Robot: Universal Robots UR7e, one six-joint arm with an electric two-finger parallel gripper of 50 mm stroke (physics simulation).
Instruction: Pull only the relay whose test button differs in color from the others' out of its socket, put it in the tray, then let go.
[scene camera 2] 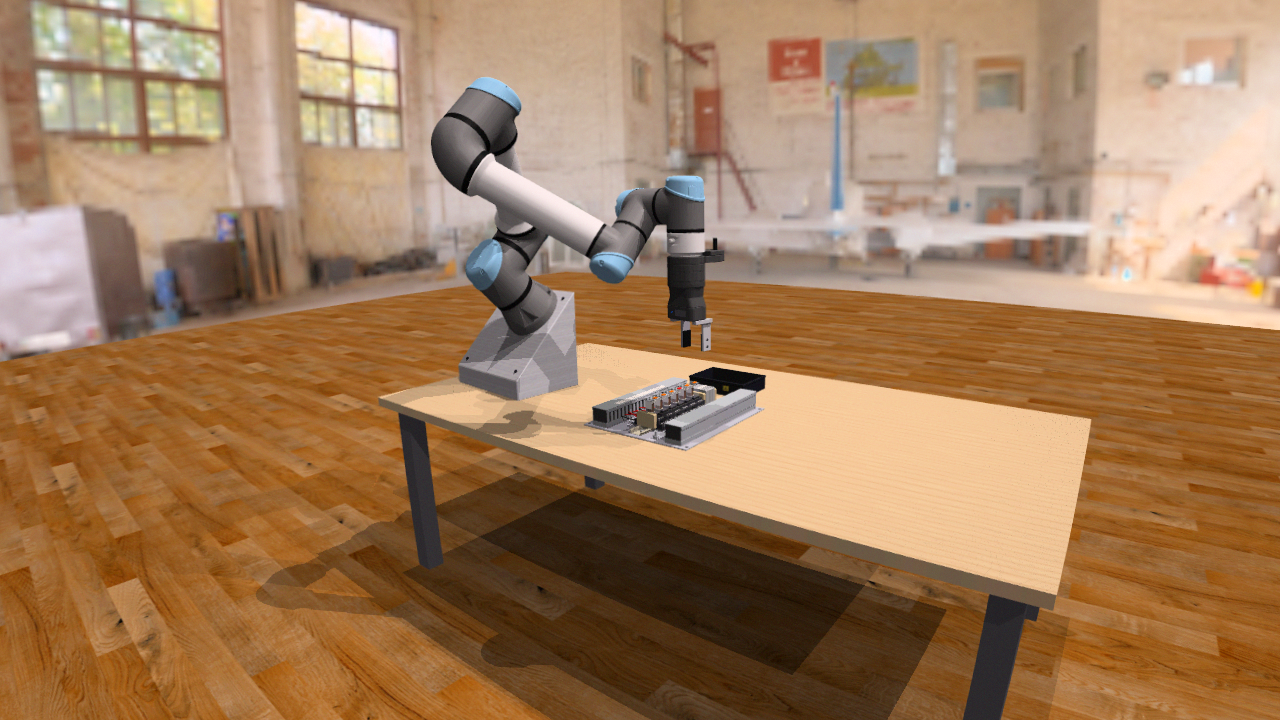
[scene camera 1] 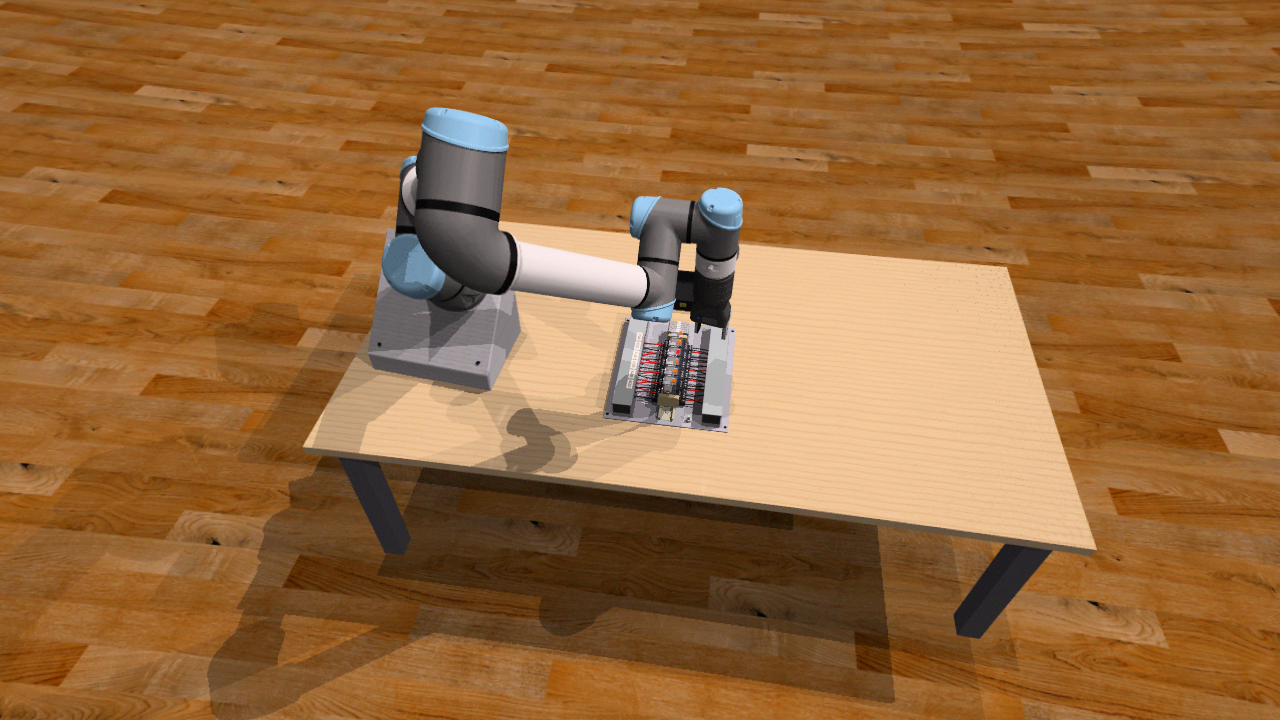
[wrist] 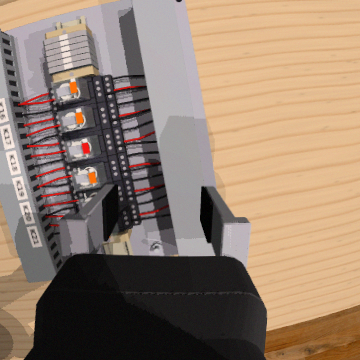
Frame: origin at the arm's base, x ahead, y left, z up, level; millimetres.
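Where they show: gripper, fingertip midpoint: (scene camera 2: 695, 348) (scene camera 1: 710, 333) (wrist: 159, 202); arm's base, link origin: (scene camera 2: 534, 312).
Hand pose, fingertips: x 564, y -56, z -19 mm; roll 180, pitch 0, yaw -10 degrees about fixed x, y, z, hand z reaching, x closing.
Observation:
Things, the pixels of their top centre, and the offset from my fingertips. "spot": a spot on its surface instead. Level surfaces: height alone.
- relay with a red test button, top centre: (wrist: 77, 149) (scene camera 2: 676, 387) (scene camera 1: 674, 350) 77 mm back, 35 mm left, 103 mm down
- black tray, surface spot: (scene camera 2: 759, 384) spot: 33 mm back, 324 mm left, 155 mm down
- wooden table, surface height: 173 mm down
- right duct, top centre: (wrist: 174, 127) (scene camera 2: 713, 406) (scene camera 1: 716, 363) 19 mm ahead, 39 mm left, 130 mm down
The relay with a red test button (wrist: 85, 148) sits in its socket, third in the row from the terminal blocks in the wrist view. The neighbouring relays, such as the one directly above it (wrist: 79, 119) and the one directly below it (wrist: 91, 177), have orange buttons. The left finger partly hides the lower end of the row. My gripper (scene camera 1: 712, 329) (scene camera 2: 696, 347) (wrist: 159, 202) is open and empty, pointing down high above the panel, with its right finger over the right cable duct in the wrist view. The black tray (scene camera 2: 759, 384) stands behind the panel; it does not show in the wrist view.
The grey panel (scene camera 1: 716, 428) (wrist: 112, 30) lies on the wooden table (scene camera 1: 877, 402) (scene camera 2: 877, 465). Raised cable ducts flank the relay row, including the right duct (scene camera 1: 715, 385) (wrist: 175, 100). Red and black wires run between sockets and ducts. Grey terminal blocks (wrist: 71, 51) stand at the row's upper end.

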